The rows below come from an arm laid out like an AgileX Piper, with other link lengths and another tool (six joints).
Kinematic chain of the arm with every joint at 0, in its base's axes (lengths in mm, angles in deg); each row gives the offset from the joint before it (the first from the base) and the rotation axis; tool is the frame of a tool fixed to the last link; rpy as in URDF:
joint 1: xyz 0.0 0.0 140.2 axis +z
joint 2: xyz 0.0 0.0 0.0 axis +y
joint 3: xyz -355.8 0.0 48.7 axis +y
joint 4: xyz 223.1 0.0 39.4 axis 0.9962 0 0.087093
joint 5: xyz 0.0 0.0 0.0 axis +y
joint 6: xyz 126.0 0.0 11.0 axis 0.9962 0 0.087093
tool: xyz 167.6 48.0 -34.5 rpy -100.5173 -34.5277 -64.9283
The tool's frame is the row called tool.
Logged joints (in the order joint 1, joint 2, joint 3, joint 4, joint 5, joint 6), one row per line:
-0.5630, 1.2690, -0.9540, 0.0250, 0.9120, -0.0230
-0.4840, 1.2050, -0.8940, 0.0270, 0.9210, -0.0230
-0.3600, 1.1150, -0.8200, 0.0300, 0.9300, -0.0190
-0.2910, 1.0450, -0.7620, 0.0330, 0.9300, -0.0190
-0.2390, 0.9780, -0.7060, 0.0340, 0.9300, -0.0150
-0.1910, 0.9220, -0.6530, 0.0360, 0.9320, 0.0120
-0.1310, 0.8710, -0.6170, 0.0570, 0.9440, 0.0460
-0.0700, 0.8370, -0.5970, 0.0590, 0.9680, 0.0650
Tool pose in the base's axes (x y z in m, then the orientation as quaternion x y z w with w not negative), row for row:
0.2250, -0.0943, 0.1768, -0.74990, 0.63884, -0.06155, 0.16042
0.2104, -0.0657, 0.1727, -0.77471, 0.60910, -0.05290, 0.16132
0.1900, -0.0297, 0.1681, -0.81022, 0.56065, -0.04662, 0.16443
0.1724, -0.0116, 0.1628, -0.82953, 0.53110, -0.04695, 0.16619
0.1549, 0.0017, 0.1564, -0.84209, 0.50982, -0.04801, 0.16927
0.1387, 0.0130, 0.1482, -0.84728, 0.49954, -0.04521, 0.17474
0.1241, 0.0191, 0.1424, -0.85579, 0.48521, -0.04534, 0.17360
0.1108, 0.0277, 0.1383, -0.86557, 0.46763, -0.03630, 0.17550
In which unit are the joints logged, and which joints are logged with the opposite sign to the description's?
The joints are logged in radians. Opposite sign: joint 4.
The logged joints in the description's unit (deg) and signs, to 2 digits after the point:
-32.26, 72.71, -54.66, -1.43, 52.25, -1.32
-27.73, 69.04, -51.22, -1.55, 52.77, -1.32
-20.63, 63.88, -46.98, -1.72, 53.29, -1.09
-16.67, 59.87, -43.66, -1.89, 53.29, -1.09
-13.69, 56.04, -40.45, -1.95, 53.29, -0.86
-10.94, 52.83, -37.41, -2.06, 53.40, 0.69
-7.51, 49.90, -35.35, -3.27, 54.09, 2.64
-4.01, 47.96, -34.21, -3.38, 55.46, 3.72

